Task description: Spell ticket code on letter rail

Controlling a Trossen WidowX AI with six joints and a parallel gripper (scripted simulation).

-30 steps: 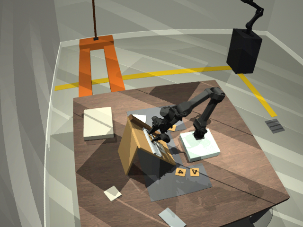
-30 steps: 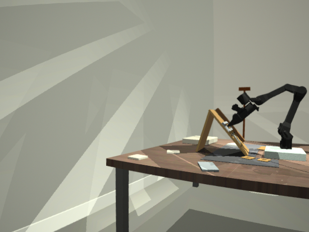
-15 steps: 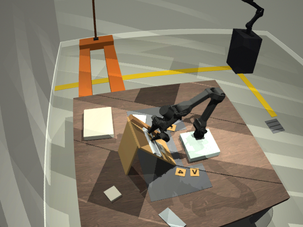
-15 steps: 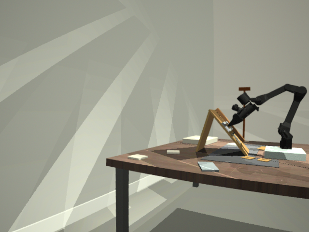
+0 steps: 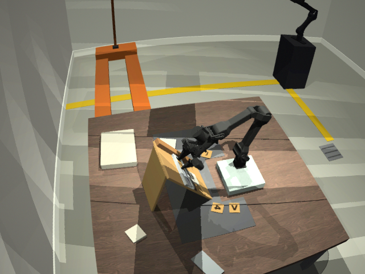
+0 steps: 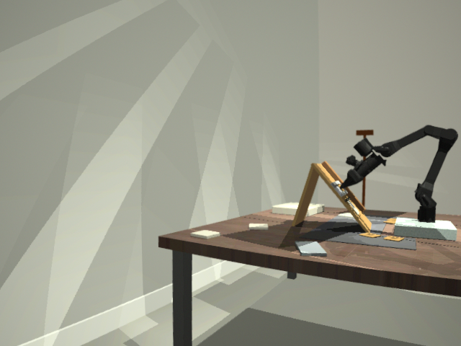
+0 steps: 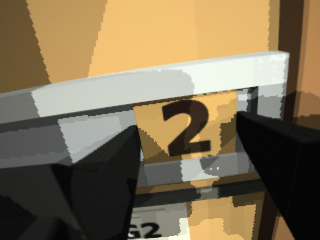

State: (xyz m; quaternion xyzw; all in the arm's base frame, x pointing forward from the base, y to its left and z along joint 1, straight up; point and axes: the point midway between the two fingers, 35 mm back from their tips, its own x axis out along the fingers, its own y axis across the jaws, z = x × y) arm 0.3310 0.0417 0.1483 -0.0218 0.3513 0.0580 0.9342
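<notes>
The white ticket lies 70 mm below my gripper tip, 60 mm behind it and 40 mm to the left of it. Also, from my gripper tip: white card 300 mm to the right, 160 mm below, 10 mm ahead; cream box 310 mm to the right, 310 mm ahead, 150 mm below; grey mat 160 mm below, 150 mm behind, 20 mm to the right.
</notes>
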